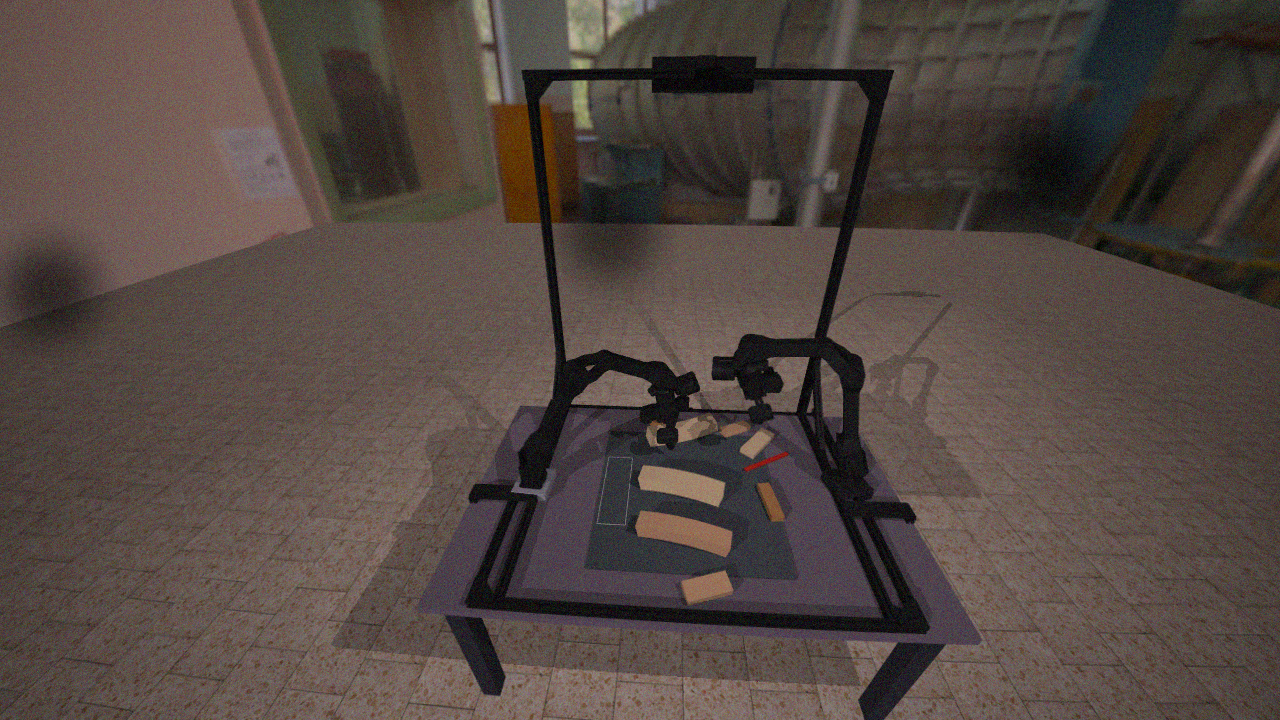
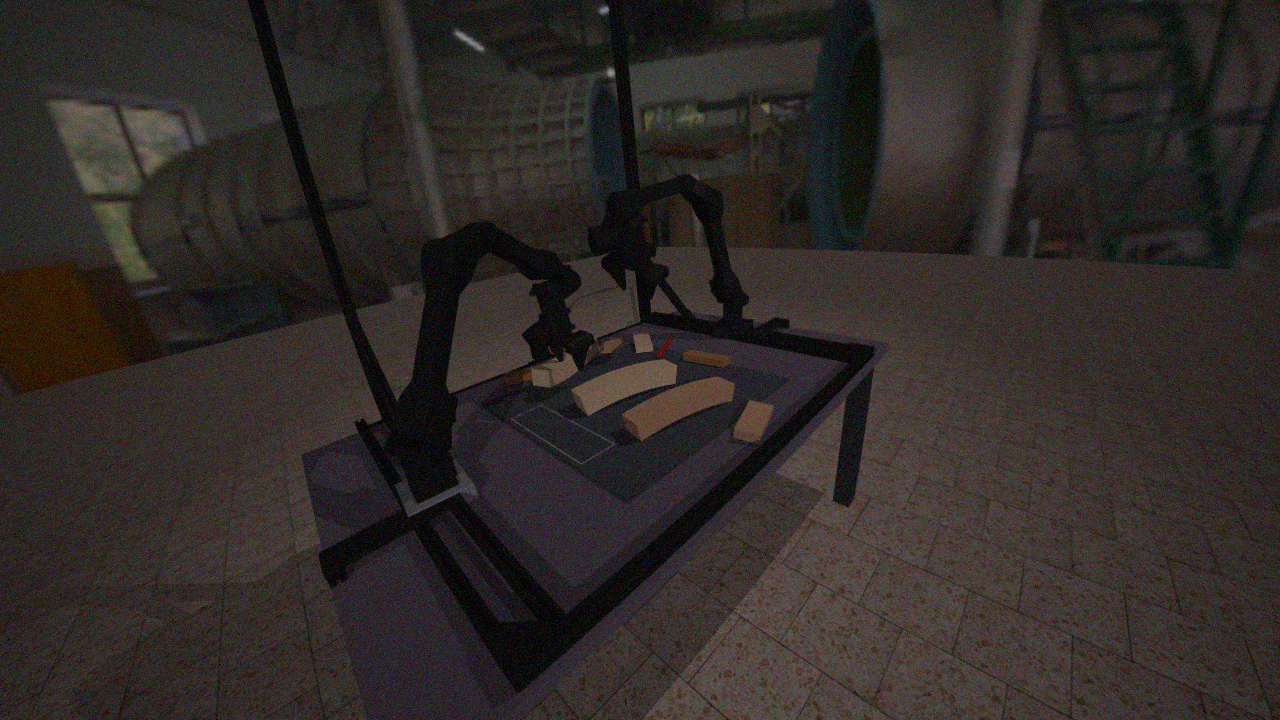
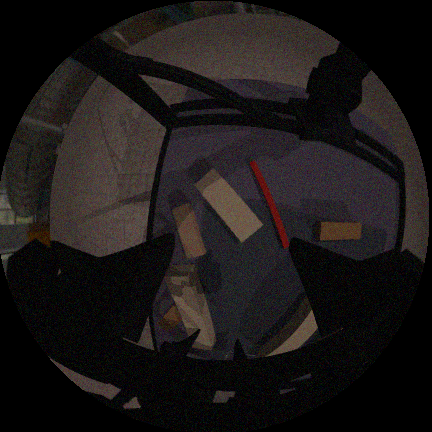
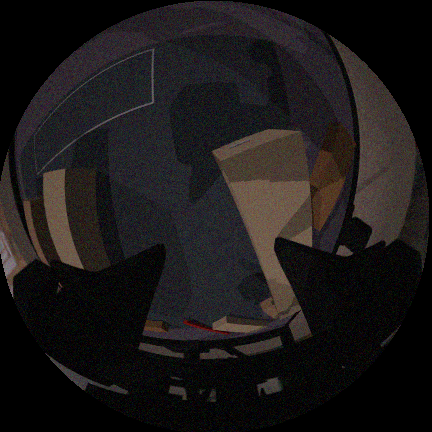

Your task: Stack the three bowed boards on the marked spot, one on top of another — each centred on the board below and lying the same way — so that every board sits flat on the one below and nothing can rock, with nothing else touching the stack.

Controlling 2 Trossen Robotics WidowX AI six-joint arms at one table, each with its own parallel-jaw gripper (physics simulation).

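Frame: origin at the left arm's base, x ahead, y right, z down, level; centimetres.
Where they show: left gripper, fingertip midpoint: (image 2: 637,294) (image 3: 234,242); right gripper, fingertip midpoint: (image 2: 571,365) (image 3: 217,334) (image 4: 220,247); left arm's base at its link origin: (image 1: 848,479) (image 2: 732,322) (image 3: 316,114) (image 4: 191,350); right arm's base at its link origin: (image 1: 533,479) (image 2: 433,484).
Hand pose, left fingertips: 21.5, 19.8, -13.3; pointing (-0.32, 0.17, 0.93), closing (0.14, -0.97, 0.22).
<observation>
Each offset is from my left fingertips to the top centre of the thing, as dx, dy, dz.
A cream bowed board {+25.9, -11.4, +10.6} (image 1: 682,485) (image 2: 624,385) (image 4: 59,215) lies mid-mat; a tan bowed board {+29.7, -26.3, +11.3} (image 1: 684,532) (image 2: 680,407) lies nearer the front. A third pale board {+18.8, +11.6, +10.5} (image 1: 698,430) (image 2: 553,370) (image 3: 200,320) (image 4: 265,200) lies at the back, slanted and partly hidden by the right gripper. The marked outline (image 1: 612,523) (image 2: 578,424) (image 4: 153,75) is at the mat's left and holds no board. My right gripper (image 1: 666,441) (image 4: 220,247) is open and empty, low beside the third board. My left gripper (image 1: 760,415) (image 3: 234,242) is open and empty, raised above the back right.
A red stick {-3.6, -5.5, +15.2} (image 1: 766,461) (image 3: 270,205), a cream block {-4.1, +2.5, +14.6} (image 1: 756,443) (image 3: 230,207) and a small tan block {+0.3, +10.9, +14.4} (image 1: 734,429) (image 3: 189,231) lie back right. An orange-brown block {+3.1, -20.6, +14.4} (image 1: 770,501) (image 3: 340,231) lies right, another brown block {+25.1, +20.3, +14.9} (image 4: 330,185) behind the third board, a tan block {+28.4, -40.1, +14.3} (image 1: 707,587) in front.
</observation>
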